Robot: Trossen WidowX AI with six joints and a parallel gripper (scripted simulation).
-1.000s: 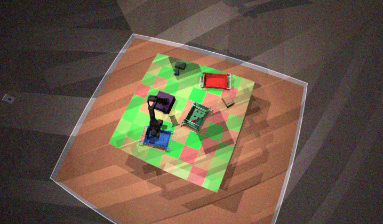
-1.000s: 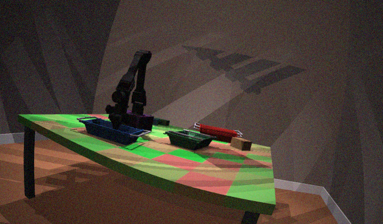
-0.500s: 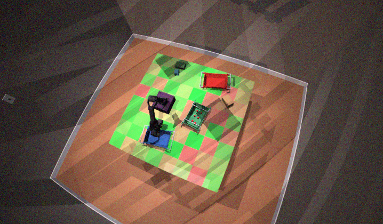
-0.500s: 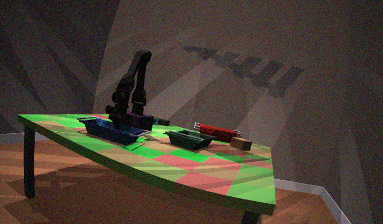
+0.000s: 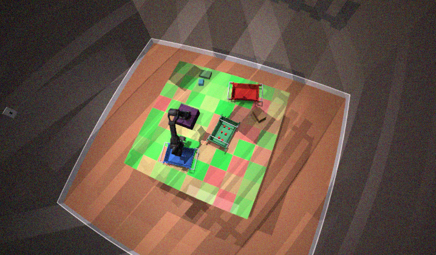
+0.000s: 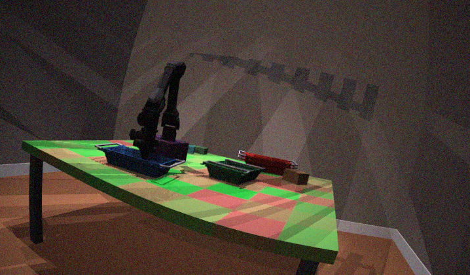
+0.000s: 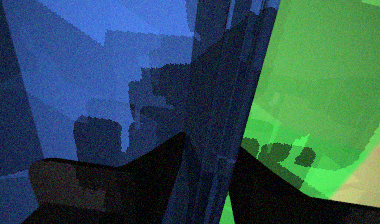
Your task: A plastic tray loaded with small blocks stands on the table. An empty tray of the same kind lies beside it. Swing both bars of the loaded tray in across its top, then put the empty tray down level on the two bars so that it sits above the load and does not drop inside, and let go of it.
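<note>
My gripper tip is 1 cm short of the blue tray, 8 cm to the left of it and 3 cm below it. From my gripper tip the other things lie so: small blue block (10 cm behind, 73 cm to the left, 1 cm above); green block (9 cm behind, 84 cm to the left, 1 cm above); brown block (58 cm ahead, 55 cm to the left, 2 cm above).
</note>
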